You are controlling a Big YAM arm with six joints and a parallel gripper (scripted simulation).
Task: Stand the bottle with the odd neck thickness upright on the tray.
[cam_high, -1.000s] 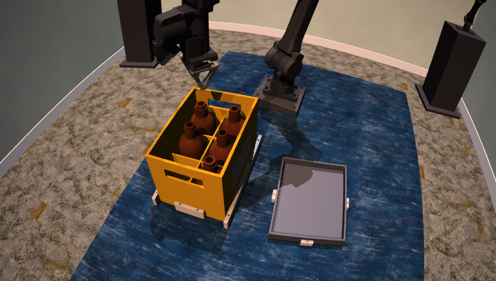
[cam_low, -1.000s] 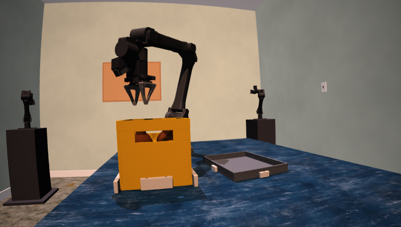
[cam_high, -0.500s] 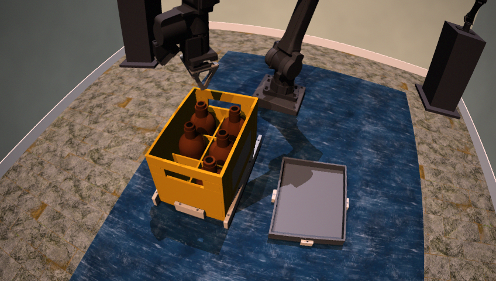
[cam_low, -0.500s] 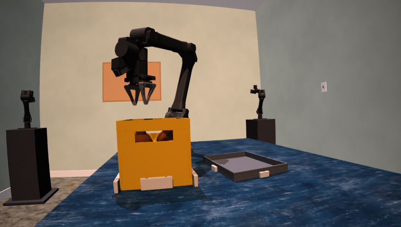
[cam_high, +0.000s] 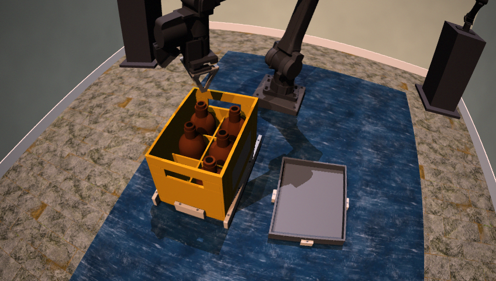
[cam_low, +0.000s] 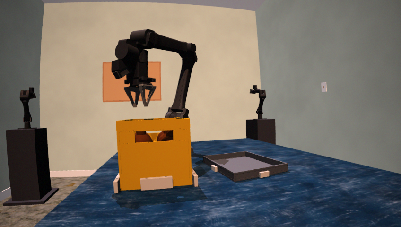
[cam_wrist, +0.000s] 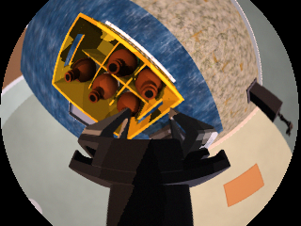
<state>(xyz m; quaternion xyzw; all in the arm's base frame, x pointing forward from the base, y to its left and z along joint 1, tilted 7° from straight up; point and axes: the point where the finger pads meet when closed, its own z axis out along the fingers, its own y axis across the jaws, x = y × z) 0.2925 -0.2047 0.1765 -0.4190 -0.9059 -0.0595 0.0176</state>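
My gripper is now 14 cm above the orange crate, 9 cm short of it and 4 cm to the right of it. From my hand the other things lie so: dark grey tray: 32 cm to the left, 21 cm below, 13 cm ahead.
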